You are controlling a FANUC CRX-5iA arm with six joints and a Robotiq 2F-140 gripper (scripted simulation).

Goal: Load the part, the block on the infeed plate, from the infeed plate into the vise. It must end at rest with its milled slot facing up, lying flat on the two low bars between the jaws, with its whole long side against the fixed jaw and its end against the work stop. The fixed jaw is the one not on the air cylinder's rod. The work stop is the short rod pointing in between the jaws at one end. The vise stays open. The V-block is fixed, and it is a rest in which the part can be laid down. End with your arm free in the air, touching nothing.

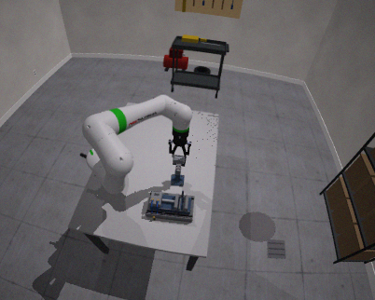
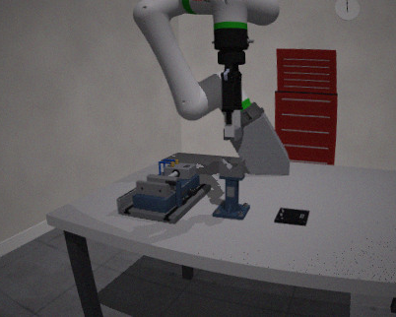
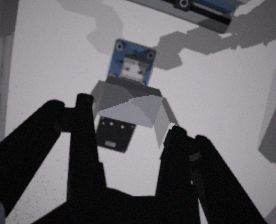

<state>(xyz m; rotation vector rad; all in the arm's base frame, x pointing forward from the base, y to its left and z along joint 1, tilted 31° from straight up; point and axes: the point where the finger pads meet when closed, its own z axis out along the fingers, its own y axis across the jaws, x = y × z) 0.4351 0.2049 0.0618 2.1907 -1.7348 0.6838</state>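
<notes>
The part is 30 mm below my hand. The rest, counted from my hand: air cylinder rod: 220 mm to the right, 180 mm below; blue work stop: 200 mm below, 140 mm to the right, 70 mm ahead; black infeed plate: 260 mm below, 180 mm to the left, 40 mm behind.
</notes>
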